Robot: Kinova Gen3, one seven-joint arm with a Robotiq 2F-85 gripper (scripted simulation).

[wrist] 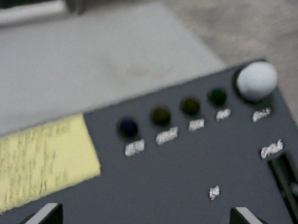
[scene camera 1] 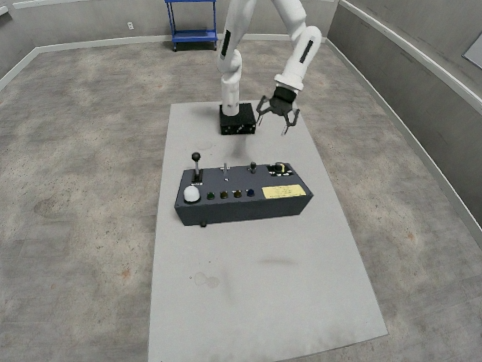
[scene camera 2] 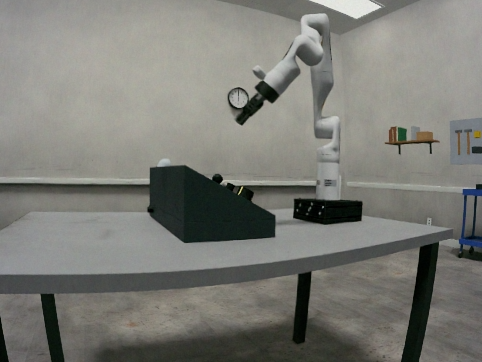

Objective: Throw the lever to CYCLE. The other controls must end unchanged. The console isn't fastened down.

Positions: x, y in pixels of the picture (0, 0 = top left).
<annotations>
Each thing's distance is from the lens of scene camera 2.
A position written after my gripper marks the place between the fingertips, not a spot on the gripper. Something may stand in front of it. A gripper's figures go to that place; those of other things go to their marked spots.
my gripper [scene camera 2: 238, 123]: 1.00 m
dark console [scene camera 2: 194, 208]: 0.79 m
</annotations>
